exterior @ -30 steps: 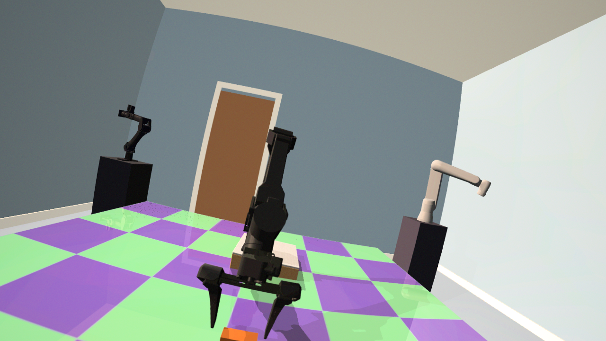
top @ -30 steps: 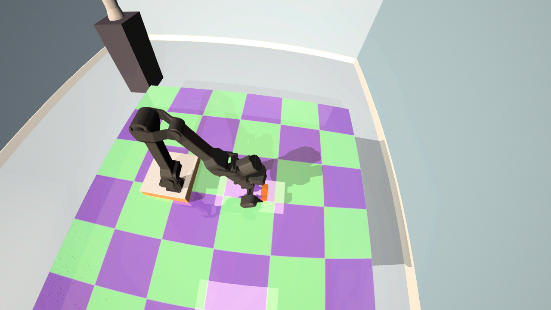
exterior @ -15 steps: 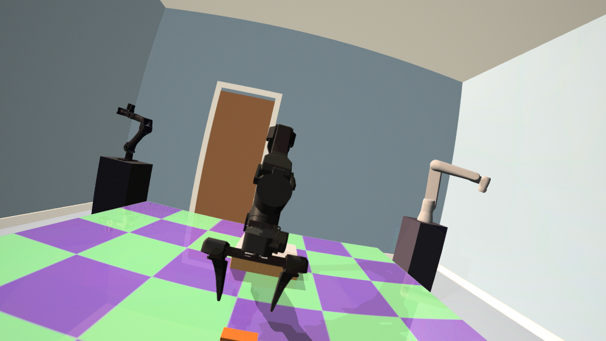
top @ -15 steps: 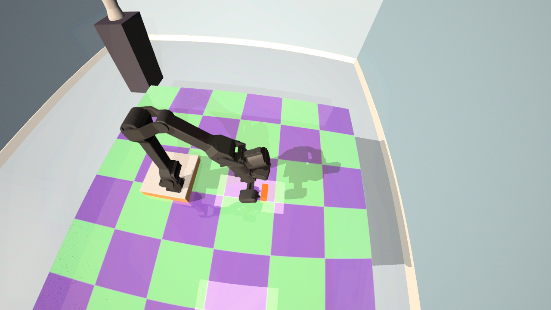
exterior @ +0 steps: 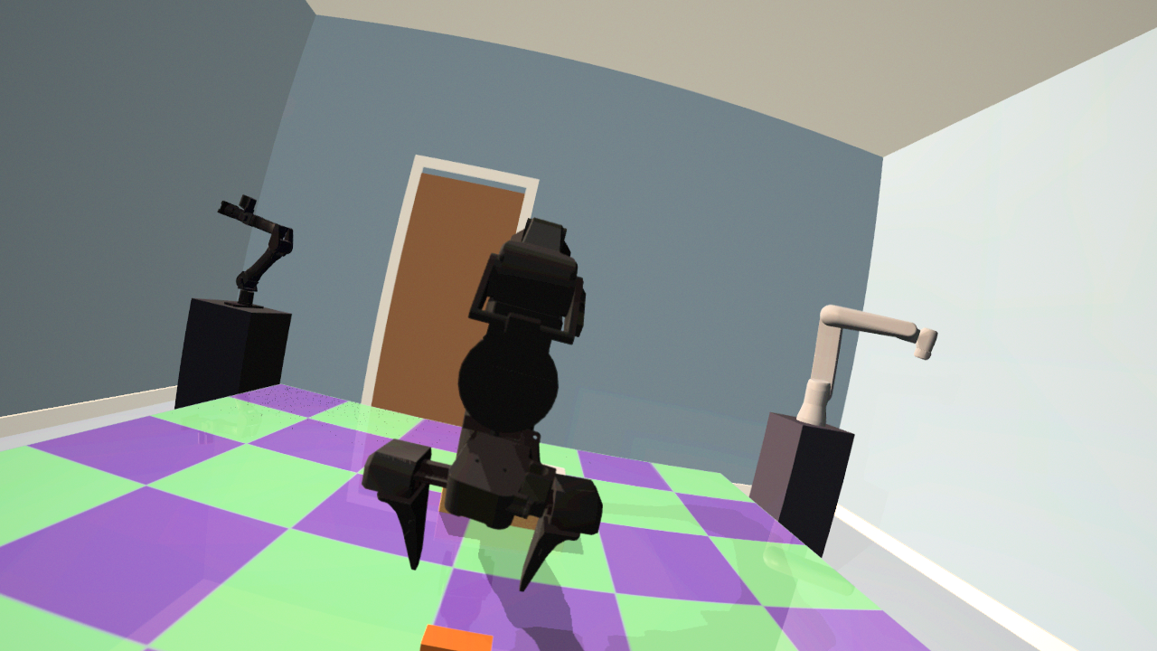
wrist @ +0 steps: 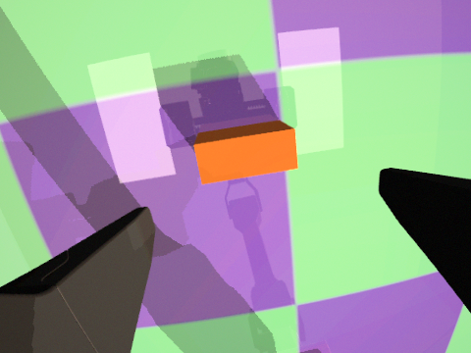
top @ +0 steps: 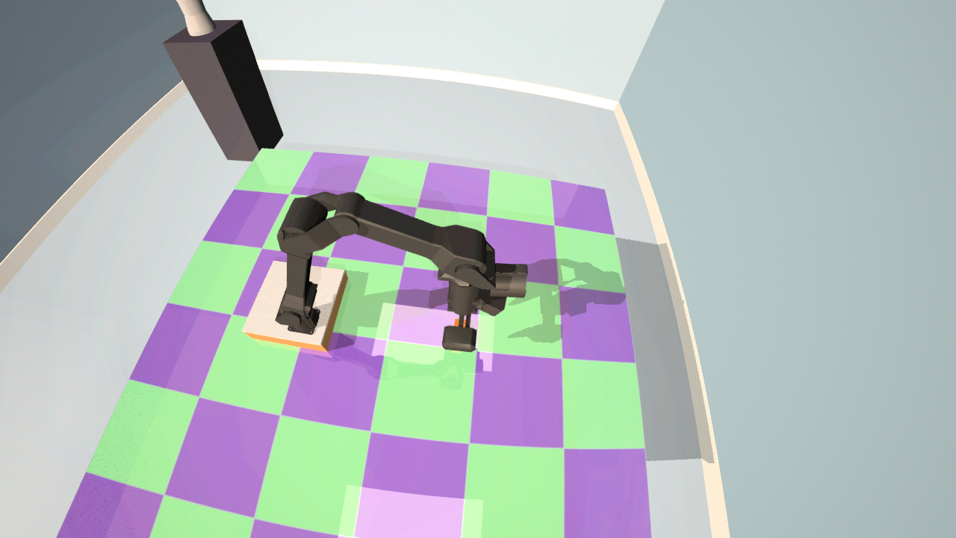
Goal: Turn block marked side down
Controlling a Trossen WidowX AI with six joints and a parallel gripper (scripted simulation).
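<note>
Right now my gripper tip is 10 mm past the block and 80 mm above it.
</note>
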